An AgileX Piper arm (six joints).
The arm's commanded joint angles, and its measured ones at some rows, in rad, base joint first. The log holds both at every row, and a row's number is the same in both.
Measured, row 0:
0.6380, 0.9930, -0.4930, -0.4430, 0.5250, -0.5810
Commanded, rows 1 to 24:
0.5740, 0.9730, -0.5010, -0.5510, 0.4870, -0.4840
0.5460, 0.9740, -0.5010, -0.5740, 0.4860, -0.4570
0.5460, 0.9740, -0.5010, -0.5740, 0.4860, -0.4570
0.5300, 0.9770, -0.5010, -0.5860, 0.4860, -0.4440
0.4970, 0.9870, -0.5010, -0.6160, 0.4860, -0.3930
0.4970, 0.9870, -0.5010, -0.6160, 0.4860, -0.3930
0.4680, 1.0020, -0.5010, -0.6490, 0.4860, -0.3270
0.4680, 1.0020, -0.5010, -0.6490, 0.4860, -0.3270
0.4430, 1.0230, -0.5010, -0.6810, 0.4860, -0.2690
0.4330, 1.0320, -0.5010, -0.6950, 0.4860, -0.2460
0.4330, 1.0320, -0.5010, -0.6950, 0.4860, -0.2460
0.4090, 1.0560, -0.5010, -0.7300, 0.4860, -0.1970
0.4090, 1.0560, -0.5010, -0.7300, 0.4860, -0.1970
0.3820, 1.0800, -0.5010, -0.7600, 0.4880, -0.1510
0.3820, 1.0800, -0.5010, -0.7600, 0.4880, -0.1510
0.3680, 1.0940, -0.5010, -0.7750, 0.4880, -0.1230
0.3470, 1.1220, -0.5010, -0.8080, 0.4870, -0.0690
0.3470, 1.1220, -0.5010, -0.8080, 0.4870, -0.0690
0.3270, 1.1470, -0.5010, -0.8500, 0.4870, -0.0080
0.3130, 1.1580, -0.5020, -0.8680, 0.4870, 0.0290
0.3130, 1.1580, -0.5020, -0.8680, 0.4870, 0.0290
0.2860, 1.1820, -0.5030, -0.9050, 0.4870, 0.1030
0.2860, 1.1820, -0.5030, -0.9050, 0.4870, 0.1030
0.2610, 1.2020, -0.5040, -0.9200, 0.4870, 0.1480
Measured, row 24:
0.2960, 1.1860, -0.4930, -0.8310, 0.5090, 0.0680
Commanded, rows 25 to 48:
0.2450, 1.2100, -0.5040, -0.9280, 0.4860, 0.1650
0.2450, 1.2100, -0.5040, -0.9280, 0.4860, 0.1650
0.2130, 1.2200, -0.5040, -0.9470, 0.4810, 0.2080
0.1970, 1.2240, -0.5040, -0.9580, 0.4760, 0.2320
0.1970, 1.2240, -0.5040, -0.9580, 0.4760, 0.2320
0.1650, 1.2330, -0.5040, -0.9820, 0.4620, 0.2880
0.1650, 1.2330, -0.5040, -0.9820, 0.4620, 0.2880
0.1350, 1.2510, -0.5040, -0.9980, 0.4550, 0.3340
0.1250, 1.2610, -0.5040, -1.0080, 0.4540, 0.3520
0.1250, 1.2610, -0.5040, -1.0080, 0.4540, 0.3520
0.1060, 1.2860, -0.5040, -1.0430, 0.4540, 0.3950
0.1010, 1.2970, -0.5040, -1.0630, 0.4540, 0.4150
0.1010, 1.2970, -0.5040, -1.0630, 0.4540, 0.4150
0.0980, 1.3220, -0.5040, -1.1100, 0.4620, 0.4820
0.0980, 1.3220, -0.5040, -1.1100, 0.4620, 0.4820
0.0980, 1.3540, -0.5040, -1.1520, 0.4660, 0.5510
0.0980, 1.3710, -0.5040, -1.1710, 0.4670, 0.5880
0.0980, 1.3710, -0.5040, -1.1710, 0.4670, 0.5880
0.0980, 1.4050, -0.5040, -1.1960, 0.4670, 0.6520
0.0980, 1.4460, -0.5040, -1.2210, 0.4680, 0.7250
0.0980, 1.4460, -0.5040, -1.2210, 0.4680, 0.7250
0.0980, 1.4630, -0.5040, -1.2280, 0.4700, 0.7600
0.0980, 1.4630, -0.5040, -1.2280, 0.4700, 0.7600
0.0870, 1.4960, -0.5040, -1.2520, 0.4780, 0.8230
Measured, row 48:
0.1020, 1.4630, -0.4940, -1.1700, 0.4530, 0.7280
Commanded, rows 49 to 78:
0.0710, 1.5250, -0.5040, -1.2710, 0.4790, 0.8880
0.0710, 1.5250, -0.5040, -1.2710, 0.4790, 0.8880
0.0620, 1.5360, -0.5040, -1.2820, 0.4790, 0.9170
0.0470, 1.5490, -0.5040, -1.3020, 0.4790, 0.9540
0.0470, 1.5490, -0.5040, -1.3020, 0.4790, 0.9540
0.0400, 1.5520, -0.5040, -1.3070, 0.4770, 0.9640
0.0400, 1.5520, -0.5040, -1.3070, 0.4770, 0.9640
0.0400, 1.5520, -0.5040, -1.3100, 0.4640, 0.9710
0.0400, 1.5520, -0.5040, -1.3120, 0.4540, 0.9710
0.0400, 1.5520, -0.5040, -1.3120, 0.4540, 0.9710
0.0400, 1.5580, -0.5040, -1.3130, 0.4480, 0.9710
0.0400, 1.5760, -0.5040, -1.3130, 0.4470, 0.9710
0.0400, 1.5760, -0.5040, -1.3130, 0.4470, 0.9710
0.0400, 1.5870, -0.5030, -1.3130, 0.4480, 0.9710
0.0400, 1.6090, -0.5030, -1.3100, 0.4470, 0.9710
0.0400, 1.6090, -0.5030, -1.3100, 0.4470, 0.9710
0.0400, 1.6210, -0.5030, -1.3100, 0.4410, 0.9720
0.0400, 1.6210, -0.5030, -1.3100, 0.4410, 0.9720
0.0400, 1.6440, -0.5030, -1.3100, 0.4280, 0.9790
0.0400, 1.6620, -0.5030, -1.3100, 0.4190, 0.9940
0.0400, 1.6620, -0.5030, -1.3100, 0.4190, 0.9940
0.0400, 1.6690, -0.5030, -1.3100, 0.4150, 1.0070
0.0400, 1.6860, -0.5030, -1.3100, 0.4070, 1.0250
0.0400, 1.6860, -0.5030, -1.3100, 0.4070, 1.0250
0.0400, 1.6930, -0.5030, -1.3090, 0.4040, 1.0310
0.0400, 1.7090, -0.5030, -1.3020, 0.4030, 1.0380
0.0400, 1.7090, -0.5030, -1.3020, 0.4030, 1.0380
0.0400, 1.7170, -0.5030, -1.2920, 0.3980, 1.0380
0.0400, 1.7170, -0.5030, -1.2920, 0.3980, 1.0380
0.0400, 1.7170, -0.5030, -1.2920, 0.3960, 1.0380
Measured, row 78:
0.0450, 1.7100, -0.4970, -1.2870, 0.3860, 1.0250
